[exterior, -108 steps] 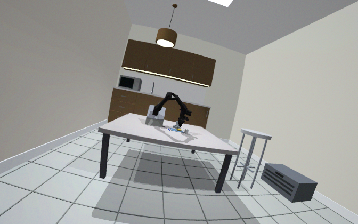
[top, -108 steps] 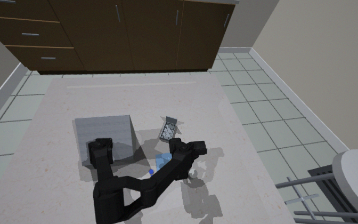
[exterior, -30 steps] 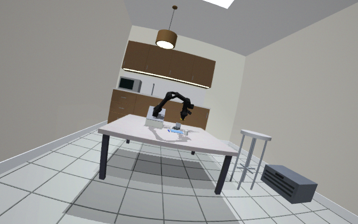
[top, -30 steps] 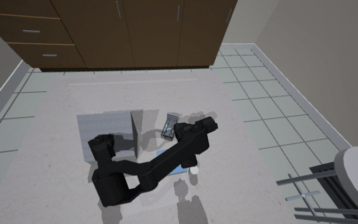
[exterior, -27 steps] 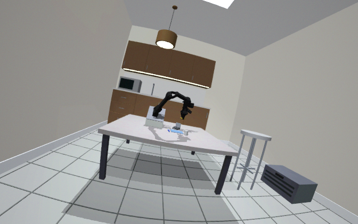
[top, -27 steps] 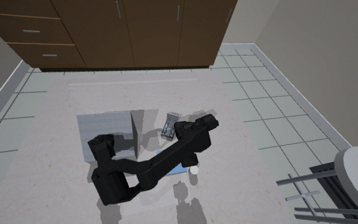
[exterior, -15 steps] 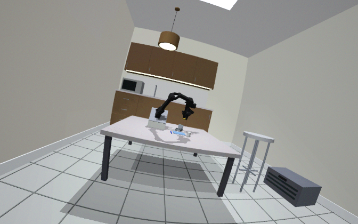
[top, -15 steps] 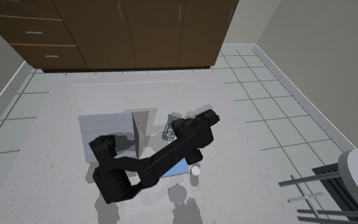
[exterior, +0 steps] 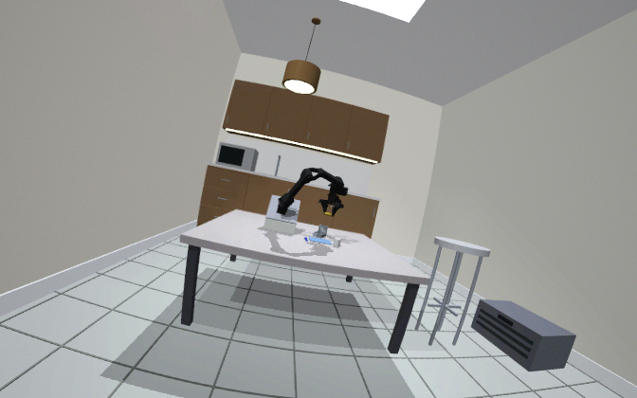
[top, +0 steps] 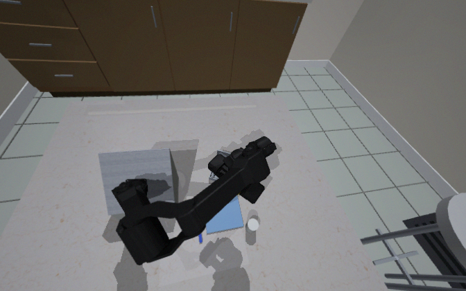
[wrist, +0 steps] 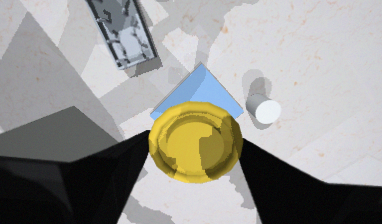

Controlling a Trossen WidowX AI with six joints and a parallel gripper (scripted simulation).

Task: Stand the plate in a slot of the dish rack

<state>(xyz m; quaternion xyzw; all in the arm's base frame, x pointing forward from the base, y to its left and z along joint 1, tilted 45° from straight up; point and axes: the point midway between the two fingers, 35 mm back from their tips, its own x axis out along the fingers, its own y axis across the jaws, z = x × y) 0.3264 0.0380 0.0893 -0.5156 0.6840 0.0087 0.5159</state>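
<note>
Right now the grey dish rack is 2 cm behind my gripper tip, 16 cm to the left of it and 16 cm below it. Also, from my gripper tip: white cup: 9 cm ahead, 10 cm to the right, 16 cm below; then blue utensil: 12 cm behind, 9 cm to the right, 18 cm below; then yellow plate: 1 cm above.
</note>
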